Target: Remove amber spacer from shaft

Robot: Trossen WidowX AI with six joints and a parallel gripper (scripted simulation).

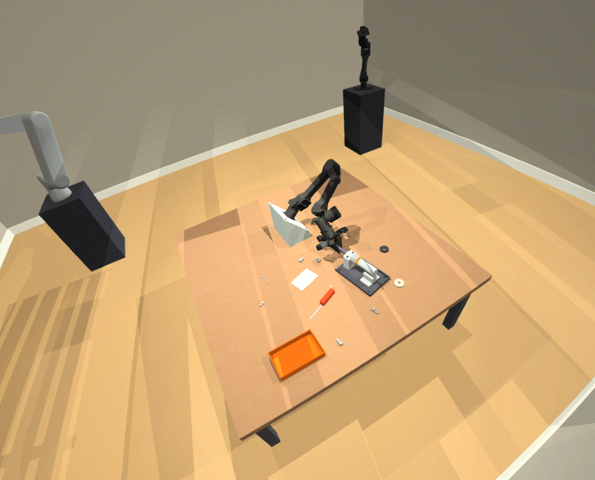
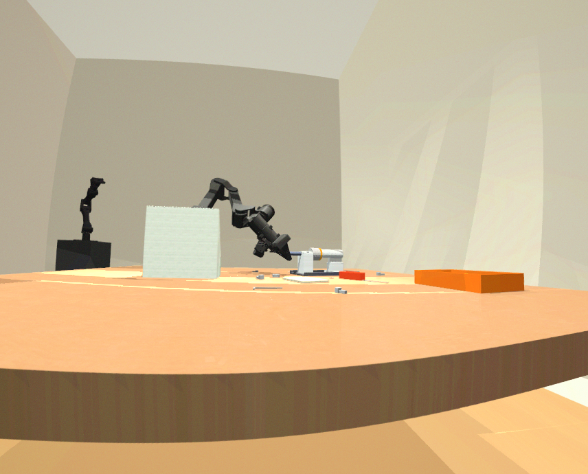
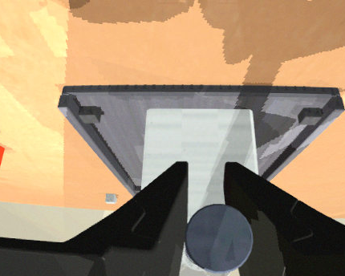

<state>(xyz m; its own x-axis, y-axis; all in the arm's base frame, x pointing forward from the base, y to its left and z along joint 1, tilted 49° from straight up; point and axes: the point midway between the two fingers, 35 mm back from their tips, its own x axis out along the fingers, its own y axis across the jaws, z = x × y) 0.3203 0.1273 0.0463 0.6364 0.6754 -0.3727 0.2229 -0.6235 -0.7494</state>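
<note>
Right now my gripper tip is 50 mm short of the dark shaft, 20 mm below it and 10 mm to the right of it. Also, from my gripper tip: beige card 230 mm to the right, 50 mm below, 10 mm ahead; black washer 230 mm to the left, 70 mm ahead, 50 mm below; amber spacer 120 mm ahead, 30 mm to the left, 20 mm above.
</note>
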